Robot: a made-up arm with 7 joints. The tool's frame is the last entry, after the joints. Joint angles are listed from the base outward. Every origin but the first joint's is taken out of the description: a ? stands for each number. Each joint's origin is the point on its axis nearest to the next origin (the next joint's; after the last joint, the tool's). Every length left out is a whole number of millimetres.
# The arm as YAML. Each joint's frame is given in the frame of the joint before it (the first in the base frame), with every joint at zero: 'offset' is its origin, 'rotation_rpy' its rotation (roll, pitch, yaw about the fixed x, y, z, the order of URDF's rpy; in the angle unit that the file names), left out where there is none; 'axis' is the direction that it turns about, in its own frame. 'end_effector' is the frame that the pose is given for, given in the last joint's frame.
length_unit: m
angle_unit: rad
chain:
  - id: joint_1
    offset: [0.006, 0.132, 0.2]
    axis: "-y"
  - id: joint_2
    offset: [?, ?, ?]
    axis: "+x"
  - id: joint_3
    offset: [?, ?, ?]
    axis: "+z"
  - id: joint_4
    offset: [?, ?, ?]
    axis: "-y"
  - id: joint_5
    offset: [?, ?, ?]
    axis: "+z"
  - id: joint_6
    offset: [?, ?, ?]
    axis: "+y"
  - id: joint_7
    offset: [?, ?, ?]
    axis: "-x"
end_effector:
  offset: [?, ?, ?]
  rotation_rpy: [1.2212, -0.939, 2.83]
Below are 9 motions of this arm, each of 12 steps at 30 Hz.
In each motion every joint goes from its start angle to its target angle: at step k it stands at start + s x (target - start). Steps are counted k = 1, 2, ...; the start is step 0. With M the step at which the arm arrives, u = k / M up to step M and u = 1 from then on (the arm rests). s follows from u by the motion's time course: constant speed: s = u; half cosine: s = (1 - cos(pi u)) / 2; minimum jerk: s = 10 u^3 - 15 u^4 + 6 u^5.
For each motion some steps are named. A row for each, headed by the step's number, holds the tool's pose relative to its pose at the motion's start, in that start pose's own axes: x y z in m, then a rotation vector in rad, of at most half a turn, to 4 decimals.
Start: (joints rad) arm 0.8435 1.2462 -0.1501 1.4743 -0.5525 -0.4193 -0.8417
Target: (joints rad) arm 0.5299 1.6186 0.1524 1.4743 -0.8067 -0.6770 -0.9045
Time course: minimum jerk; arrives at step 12
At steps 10, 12:
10: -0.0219 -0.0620 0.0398 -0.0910 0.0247 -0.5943
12: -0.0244 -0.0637 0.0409 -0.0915 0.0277 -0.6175

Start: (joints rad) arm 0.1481 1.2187 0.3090 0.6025 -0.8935 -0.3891 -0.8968
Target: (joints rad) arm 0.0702 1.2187 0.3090 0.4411 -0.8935 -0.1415 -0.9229
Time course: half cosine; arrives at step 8
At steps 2, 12:
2: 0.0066 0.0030 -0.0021 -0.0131 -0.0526 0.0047
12: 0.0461 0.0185 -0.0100 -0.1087 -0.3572 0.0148

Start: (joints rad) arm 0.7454 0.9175 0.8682 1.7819 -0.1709 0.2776 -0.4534
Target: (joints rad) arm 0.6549 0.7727 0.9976 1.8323 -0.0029 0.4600 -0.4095
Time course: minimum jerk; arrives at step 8
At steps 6, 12:
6: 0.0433 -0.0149 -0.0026 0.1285 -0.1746 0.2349
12: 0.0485 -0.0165 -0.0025 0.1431 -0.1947 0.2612

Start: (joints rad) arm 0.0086 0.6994 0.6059 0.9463 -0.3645 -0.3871 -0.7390
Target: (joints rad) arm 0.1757 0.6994 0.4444 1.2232 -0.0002 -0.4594 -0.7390
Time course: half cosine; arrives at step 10
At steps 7, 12:
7: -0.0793 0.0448 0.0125 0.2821 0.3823 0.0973
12: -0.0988 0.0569 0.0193 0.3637 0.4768 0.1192

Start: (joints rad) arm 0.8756 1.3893 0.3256 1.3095 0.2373 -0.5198 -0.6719
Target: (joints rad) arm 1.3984 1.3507 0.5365 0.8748 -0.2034 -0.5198 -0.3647
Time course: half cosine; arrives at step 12
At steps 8, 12:
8: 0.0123 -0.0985 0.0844 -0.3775 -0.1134 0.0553
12: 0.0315 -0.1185 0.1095 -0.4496 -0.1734 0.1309

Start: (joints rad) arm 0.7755 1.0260 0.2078 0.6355 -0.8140 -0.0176 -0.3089
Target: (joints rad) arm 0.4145 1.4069 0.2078 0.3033 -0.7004 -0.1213 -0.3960
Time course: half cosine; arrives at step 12
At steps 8, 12:
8: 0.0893 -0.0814 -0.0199 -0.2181 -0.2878 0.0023
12: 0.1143 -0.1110 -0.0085 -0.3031 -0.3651 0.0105

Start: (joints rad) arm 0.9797 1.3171 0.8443 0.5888 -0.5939 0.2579 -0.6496
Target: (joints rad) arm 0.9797 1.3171 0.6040 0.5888 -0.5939 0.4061 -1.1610
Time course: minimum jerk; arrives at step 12
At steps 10, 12:
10: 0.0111 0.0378 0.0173 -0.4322 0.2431 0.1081
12: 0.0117 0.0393 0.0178 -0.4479 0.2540 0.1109

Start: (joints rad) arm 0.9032 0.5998 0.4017 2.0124 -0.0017 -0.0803 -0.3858
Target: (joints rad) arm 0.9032 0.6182 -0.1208 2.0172 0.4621 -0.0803 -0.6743
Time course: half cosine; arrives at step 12
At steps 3, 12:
3: 0.0032 0.0125 -0.0157 0.0954 0.0172 0.0419
12: 0.0382 0.1039 -0.0849 0.6024 -0.0324 0.3865

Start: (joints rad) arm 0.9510 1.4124 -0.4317 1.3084 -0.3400 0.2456 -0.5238
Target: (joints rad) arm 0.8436 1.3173 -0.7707 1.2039 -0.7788 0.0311 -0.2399
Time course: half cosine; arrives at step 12
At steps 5, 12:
5: -0.0026 0.0496 -0.0261 -0.0100 -0.0998 -0.3166
12: 0.0133 0.1400 -0.0628 -0.0398 -0.2659 -0.8789

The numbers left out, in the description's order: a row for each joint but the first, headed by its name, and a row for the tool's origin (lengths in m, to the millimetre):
joint_2: 0.016 0.0 -0.029
joint_3: 0.0 0.011 -0.204
joint_4: 0.007 0.025 0.0
joint_5: -0.014 0.0 -0.257
joint_6: 0.003 -0.011 0.0
joint_7: -0.016 0.0 0.005
tool: 0.0 0.027 -0.03

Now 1 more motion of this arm.
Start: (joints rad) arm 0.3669 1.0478 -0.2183 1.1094 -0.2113 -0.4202 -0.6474
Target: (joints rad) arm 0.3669 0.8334 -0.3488 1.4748 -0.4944 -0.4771 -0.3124
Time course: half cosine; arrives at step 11
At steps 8, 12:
8: -0.0844 0.1033 -0.0061 0.2355 0.0951 -0.4967
12: -0.1004 0.1249 -0.0002 0.2608 0.1230 -0.5972

